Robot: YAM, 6 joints.
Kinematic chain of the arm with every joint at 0, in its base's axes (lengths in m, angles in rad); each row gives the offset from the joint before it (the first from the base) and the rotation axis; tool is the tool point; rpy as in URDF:
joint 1: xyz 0 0 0.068 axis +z
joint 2: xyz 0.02 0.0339 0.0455 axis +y
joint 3: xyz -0.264 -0.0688 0 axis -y
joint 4: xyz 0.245 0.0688 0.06 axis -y
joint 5: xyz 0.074 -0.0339 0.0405 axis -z
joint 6: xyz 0.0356 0 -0.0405 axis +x
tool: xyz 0 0 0 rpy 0 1.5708 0
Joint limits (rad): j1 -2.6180..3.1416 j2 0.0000..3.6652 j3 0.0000..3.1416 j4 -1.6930..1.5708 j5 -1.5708..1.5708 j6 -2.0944..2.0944
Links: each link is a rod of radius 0.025 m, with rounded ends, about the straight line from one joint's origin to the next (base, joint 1, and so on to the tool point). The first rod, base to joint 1, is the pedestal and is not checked.
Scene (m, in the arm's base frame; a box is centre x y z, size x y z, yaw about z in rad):
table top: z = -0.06
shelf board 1: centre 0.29 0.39 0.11 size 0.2 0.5 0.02 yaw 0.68
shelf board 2: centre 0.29 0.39 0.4 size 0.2 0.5 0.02 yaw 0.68
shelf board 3: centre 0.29 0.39 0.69 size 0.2 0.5 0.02 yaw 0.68
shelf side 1: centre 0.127 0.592 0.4 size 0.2 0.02 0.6 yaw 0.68
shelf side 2: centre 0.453 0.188 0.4 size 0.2 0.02 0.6 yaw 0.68
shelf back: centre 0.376 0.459 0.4 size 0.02 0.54 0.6 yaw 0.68
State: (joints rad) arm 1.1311 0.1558 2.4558 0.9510 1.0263 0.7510
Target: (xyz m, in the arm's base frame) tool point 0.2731 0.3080 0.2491
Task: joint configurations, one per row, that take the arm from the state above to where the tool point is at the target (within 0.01 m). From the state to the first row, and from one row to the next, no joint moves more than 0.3 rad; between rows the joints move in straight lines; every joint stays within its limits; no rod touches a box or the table.
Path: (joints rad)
1: 1.1137 0.3605 2.1634 0.8770 1.0400 0.7510
2: 1.0964 0.5653 1.8710 0.8030 1.0538 0.7510
3: 1.0790 0.7700 1.5785 0.7289 1.0675 0.7510
4: 1.0617 0.9748 1.2861 0.6549 1.0812 0.7510
5: 1.0443 1.1795 0.9937 0.5809 1.0949 0.7510
6: 1.0270 1.3842 0.7013 0.5069 1.1087 0.7510
7: 0.9728 1.6125 0.9293 0.5376 1.0600 0.7510
8: 0.9187 1.8407 1.1573 0.5682 1.0113 0.7510

